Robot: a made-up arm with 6 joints.
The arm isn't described. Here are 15 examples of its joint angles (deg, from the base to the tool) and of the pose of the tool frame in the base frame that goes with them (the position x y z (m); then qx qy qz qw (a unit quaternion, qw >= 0)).
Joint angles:
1: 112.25 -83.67 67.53 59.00 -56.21 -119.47
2: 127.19 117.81 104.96 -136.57 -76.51 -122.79
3: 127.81 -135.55 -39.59 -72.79 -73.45 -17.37
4: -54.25 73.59 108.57 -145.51 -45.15 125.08
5: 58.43 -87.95 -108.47 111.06 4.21 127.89
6: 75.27 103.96 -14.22 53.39 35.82 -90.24
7: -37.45 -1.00 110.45 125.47 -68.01 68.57
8: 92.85 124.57 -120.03 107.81 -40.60 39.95
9: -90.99 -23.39 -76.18 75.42 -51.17 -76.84
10: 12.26 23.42 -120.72 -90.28 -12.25 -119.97
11: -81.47 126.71 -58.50 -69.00 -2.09 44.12
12: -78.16 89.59 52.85 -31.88 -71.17 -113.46
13: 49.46 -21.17 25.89 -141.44 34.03 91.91
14: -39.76 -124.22 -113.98 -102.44 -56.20 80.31
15: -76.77 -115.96 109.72 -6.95 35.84 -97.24
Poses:
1: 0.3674 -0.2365 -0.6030 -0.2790 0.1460 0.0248 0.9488
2: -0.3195 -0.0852 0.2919 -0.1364 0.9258 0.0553 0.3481
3: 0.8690 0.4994 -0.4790 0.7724 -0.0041 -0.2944 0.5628
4: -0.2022 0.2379 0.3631 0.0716 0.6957 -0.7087 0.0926
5: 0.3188 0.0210 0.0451 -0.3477 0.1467 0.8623 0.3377
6: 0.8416 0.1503 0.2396 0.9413 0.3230 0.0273 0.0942
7: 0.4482 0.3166 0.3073 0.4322 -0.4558 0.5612 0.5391
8: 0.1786 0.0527 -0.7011 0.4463 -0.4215 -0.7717 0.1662
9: -0.5586 0.7533 -0.3218 0.4607 0.4420 0.4267 0.6406
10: -0.5525 -0.0415 0.1366 0.4866 -0.3288 0.7975 0.1382
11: -0.6209 -0.3673 -0.0700 0.1122 -0.8670 -0.3156 0.3689
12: -0.5956 0.4830 0.3455 0.5746 0.7548 0.0291 0.3150
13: 0.3535 -0.2363 -0.2560 -0.3568 0.8544 -0.0408 0.3756
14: -0.0164 0.0717 0.6131 -0.3919 -0.6348 0.4416 0.4985
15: -0.0423 0.5463 -0.4190 0.4208 0.7329 -0.2917 0.4479
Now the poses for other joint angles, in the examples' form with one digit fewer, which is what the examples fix.
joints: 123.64 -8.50 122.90 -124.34 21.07 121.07
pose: 0.126 0.163 -0.201 0.866 -0.034 -0.306 0.395
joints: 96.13 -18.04 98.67 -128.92 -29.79 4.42
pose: -0.238 0.636 -0.433 0.539 0.453 -0.697 0.137
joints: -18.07 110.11 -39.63 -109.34 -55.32 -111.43
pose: -0.669 -0.425 -0.070 0.260 0.435 0.861 0.045
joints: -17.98 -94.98 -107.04 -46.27 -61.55 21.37
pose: -0.443 -0.396 0.657 -0.358 0.783 -0.493 0.124
